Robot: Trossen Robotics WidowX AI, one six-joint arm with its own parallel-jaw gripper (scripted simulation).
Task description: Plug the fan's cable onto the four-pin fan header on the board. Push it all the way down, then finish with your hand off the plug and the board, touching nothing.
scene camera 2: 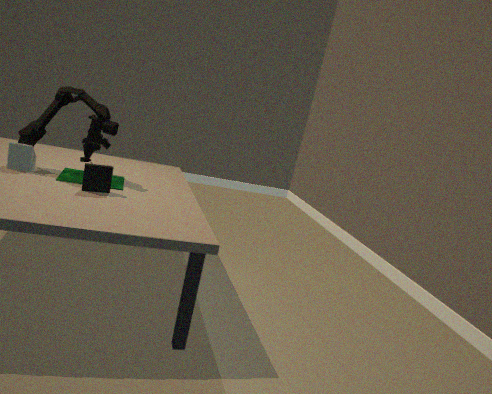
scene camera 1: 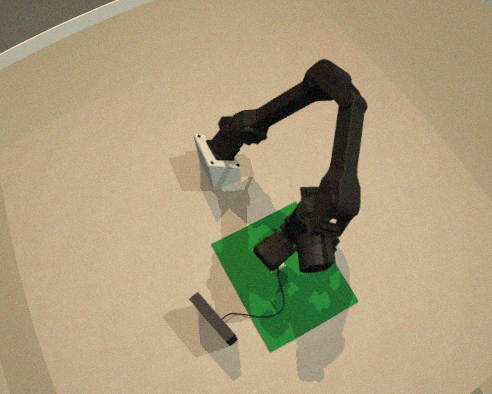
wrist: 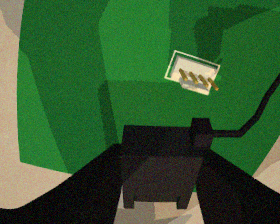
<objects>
One and the same spot on a dark fan: [scene camera 1: 219, 325] is [scene camera 2: 105, 166].
</objects>
